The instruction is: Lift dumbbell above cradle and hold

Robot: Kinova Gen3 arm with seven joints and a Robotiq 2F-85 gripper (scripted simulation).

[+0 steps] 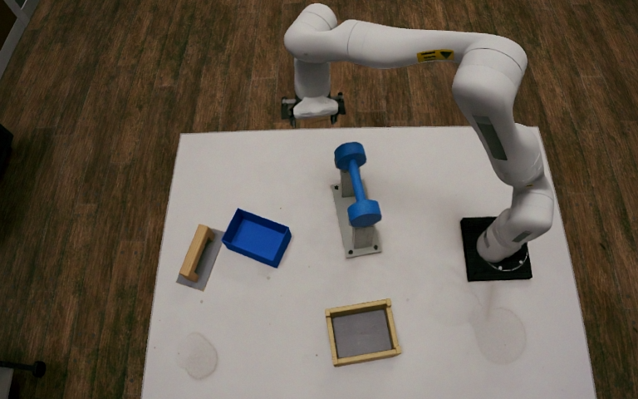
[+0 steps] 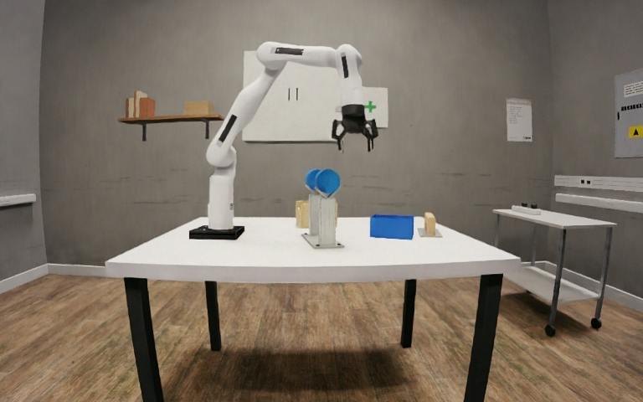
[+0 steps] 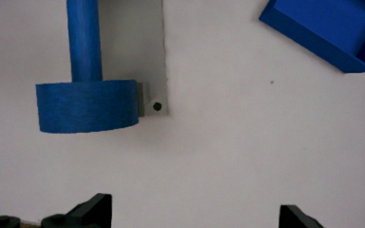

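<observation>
Right now the blue dumbbell is 110 mm behind my hand, 110 mm to the left of it and 100 mm below it. Also, from my hand: wooden-framed tray: 130 mm behind, 450 mm to the left, 260 mm below; then grey cradle stand: 110 mm behind, 110 mm to the left, 220 mm below.
</observation>
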